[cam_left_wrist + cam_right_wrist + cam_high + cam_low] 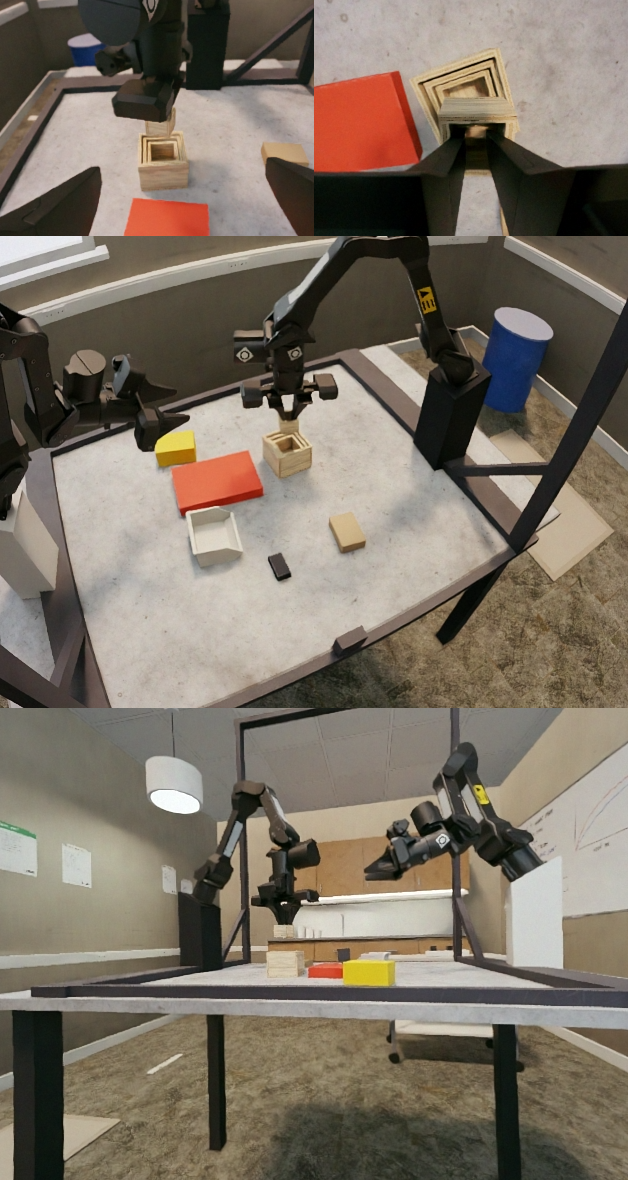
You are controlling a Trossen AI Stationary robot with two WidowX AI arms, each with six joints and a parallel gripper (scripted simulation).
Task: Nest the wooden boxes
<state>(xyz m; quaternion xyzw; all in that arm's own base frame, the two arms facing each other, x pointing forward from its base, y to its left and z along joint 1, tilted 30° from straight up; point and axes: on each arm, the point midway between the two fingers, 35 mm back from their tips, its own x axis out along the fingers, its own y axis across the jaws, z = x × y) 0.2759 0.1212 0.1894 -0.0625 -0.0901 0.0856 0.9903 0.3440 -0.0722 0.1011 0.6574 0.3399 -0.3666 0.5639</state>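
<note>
Right now the smallest box is 4 cm below my right hand. The rest, counted from my right hand: biggest wooden box 13 cm below; then tan block 23 cm behind, 3 cm to the right, 14 cm below; then flat block 1 cm behind, 17 cm to the left, 14 cm below.
</note>
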